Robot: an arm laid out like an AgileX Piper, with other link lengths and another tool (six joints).
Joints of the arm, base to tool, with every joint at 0 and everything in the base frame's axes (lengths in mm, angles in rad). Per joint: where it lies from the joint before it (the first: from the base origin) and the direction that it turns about. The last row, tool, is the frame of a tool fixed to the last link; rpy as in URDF.
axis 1: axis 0 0 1 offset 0 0 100.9
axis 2: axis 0 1 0 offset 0 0 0
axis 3: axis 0 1 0 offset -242.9 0 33.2
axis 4: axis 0.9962 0 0.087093 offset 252.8 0 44.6
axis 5: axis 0 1 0 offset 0 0 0
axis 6: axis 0.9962 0 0.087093 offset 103.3 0 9
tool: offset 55.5 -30 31 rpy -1.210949 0.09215 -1.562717
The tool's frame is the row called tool.
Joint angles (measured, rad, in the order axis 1, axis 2, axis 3, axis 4, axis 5, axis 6), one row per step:
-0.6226 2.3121 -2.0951 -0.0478 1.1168 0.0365
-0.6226 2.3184 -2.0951 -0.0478 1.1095 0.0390
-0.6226 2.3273 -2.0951 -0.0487 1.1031 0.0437
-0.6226 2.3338 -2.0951 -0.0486 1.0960 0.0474
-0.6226 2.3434 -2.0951 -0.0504 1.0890 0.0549
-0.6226 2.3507 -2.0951 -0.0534 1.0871 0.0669
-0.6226 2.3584 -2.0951 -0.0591 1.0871 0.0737
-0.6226 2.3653 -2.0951 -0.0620 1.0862 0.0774
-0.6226 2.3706 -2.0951 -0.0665 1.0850 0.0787
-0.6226 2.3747 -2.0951 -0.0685 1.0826 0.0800
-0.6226 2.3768 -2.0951 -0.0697 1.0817 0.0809
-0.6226 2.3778 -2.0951 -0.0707 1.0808 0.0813
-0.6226 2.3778 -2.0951 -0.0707 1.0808 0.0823
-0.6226 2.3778 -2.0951 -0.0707 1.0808 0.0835
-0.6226 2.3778 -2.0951 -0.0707 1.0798 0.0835
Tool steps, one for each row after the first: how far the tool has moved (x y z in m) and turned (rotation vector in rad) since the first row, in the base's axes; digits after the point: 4 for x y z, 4 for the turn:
0.0008 -0.0006 -0.0028 0.0000 -0.0014 -0.0020
0.0013 -0.0012 -0.0069 0.0019 0.0001 -0.0060
0.0020 -0.0018 -0.0098 0.0026 -0.0013 -0.0092
0.0023 -0.0025 -0.0143 0.0044 0.0002 -0.0157
0.0018 -0.0030 -0.0180 0.0079 0.0037 -0.0265
0.0010 -0.0035 -0.0219 0.0092 0.0117 -0.0320
0.0007 -0.0038 -0.0253 0.0111 0.0174 -0.0350
0.0004 -0.0044 -0.0279 0.0101 0.0230 -0.0354
0.0004 -0.0047 -0.0298 0.0097 0.0253 -0.0361
0.0003 -0.0049 -0.0308 0.0097 0.0267 -0.0367
0.0003 -0.0051 -0.0312 0.0090 0.0273 -0.0368
0.0003 -0.0051 -0.0312 0.0092 0.0271 -0.0377
0.0002 -0.0051 -0.0312 0.0095 0.0268 -0.0389
0.0004 -0.0051 -0.0311 0.0089 0.0260 -0.0388

